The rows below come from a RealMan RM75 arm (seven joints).
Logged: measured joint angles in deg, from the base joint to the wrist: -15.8, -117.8, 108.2, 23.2, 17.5, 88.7, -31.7; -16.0, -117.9, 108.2, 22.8, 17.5, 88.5, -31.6; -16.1, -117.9, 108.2, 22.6, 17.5, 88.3, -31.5; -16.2, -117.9, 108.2, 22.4, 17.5, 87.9, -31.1; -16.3, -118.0, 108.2, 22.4, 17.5, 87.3, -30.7; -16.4, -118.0, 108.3, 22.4, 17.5, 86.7, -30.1; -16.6, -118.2, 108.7, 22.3, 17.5, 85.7, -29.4; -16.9, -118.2, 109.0, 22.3, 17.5, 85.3, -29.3; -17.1, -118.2, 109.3, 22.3, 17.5, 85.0, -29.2; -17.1, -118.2, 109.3, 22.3, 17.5, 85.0, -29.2; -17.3, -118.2, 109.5, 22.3, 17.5, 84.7, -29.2; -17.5, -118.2, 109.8, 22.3, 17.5, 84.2, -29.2; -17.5, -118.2, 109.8, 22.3, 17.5, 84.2, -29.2; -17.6, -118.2, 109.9, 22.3, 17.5, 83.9, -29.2; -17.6, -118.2, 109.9, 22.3, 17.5, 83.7, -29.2; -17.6, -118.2, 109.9, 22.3, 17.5, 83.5, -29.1; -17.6, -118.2, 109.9, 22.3, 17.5, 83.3, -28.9; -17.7, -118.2, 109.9, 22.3, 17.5, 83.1, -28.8; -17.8, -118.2, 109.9, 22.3, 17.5, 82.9, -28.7
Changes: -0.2, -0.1, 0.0, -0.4, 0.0, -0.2, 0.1; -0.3, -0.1, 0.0, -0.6, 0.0, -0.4, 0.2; -0.4, -0.1, 0.0, -0.8, 0.0, -0.8, 0.6; -0.5, -0.2, 0.0, -0.8, 0.0, -1.4, 1.0; -0.6, -0.2, 0.1, -0.8, 0.0, -2.0, 1.6; -0.8, -0.4, 0.5, -0.9, 0.0, -3.0, 2.3; -1.1, -0.4, 0.8, -0.9, 0.0, -3.4, 2.4; -1.3, -0.4, 1.1, -0.9, 0.0, -3.7, 2.5; -1.3, -0.4, 1.1, -0.9, 0.0, -3.7, 2.5; -1.5, -0.4, 1.3, -0.9, 0.0, -4.0, 2.5; -1.7, -0.4, 1.6, -0.9, 0.0, -4.5, 2.5; -1.7, -0.4, 1.6, -0.9, 0.0, -4.5, 2.5; -1.8, -0.4, 1.7, -0.9, 0.0, -4.8, 2.5; -1.8, -0.4, 1.7, -0.9, 0.0, -5.0, 2.5; -1.8, -0.4, 1.7, -0.9, 0.0, -5.2, 2.6; -1.8, -0.4, 1.7, -0.9, 0.0, -5.4, 2.8; -1.9, -0.4, 1.7, -0.9, 0.0, -5.6, 2.9; -2.0, -0.4, 1.7, -0.9, 0.0, -5.8, 3.0
